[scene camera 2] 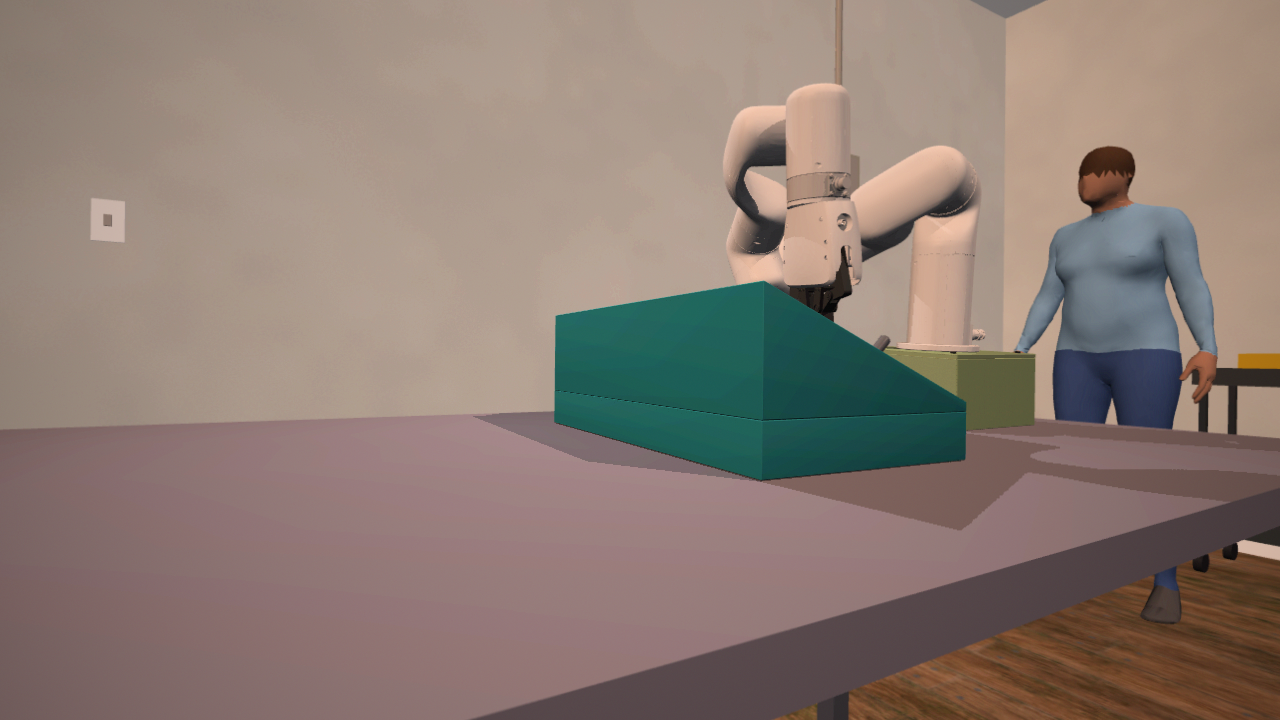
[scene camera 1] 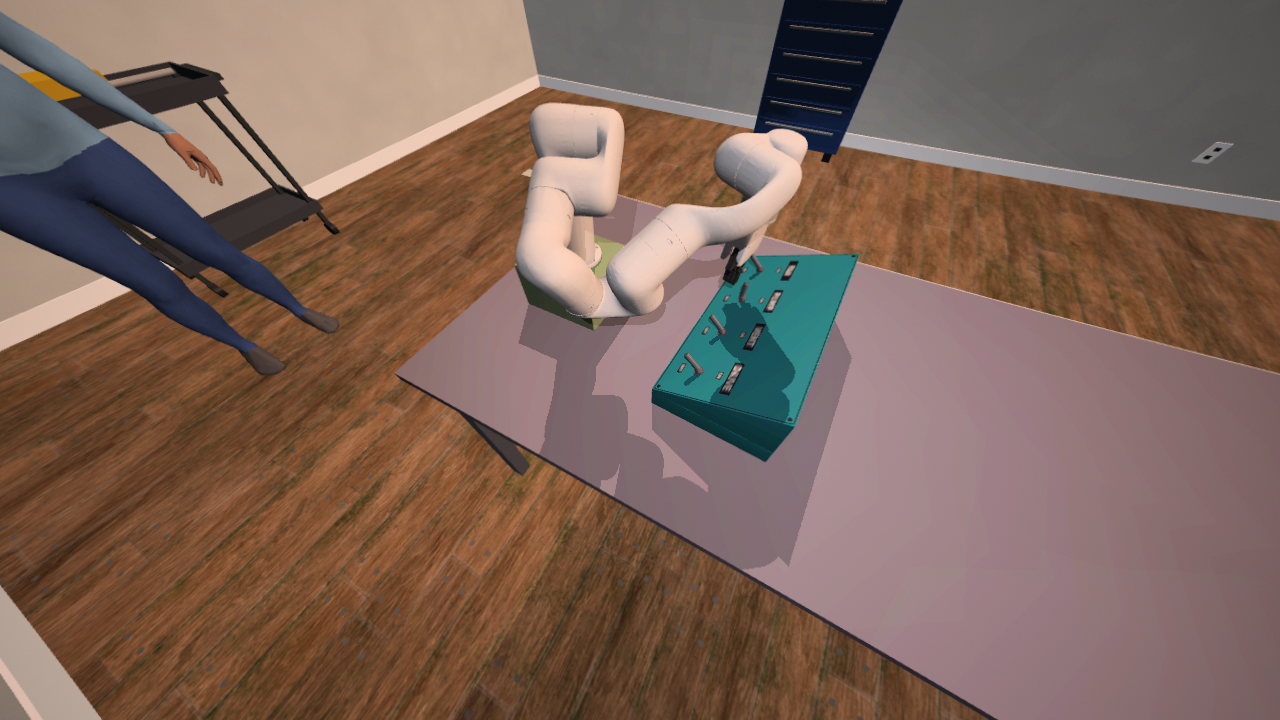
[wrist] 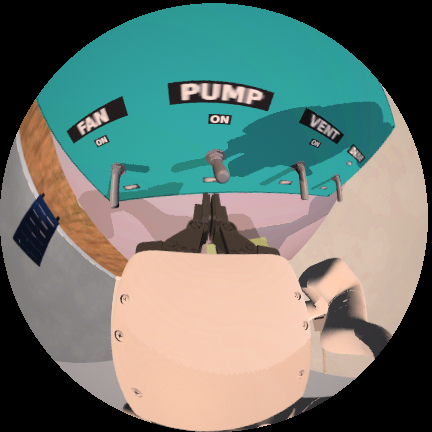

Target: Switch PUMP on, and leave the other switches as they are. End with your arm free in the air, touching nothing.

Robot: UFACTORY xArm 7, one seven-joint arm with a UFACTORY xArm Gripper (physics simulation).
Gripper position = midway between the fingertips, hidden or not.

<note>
In view: my gripper point(scene camera 1: 729, 280) and a teal sloped switch box point(scene camera 2: 745, 378).
My gripper also shows in the wrist view point(wrist: 208, 204). The teal sloped switch box also shows in the wrist view point(wrist: 157, 107).
</note>
